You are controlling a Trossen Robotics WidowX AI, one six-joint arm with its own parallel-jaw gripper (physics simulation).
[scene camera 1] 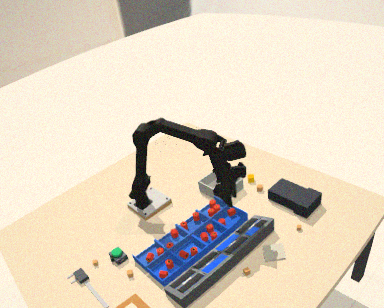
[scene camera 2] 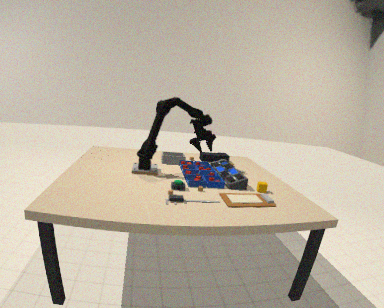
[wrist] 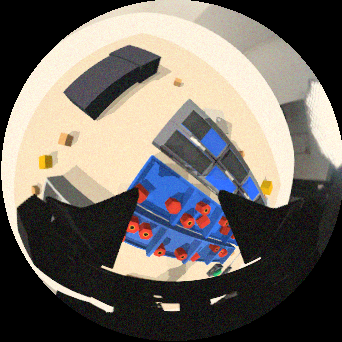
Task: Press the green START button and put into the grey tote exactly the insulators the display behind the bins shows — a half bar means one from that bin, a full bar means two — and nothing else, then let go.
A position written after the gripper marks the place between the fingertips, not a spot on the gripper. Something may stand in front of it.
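A grey tote [wrist: 57, 186] can be seen, along with a black box [wrist: 92, 91] and a display [wrist: 175, 120]. The robot's gripper [scene camera 1: 233, 202], visible in the wrist view [wrist: 179, 193] too, is open and holds nothing.
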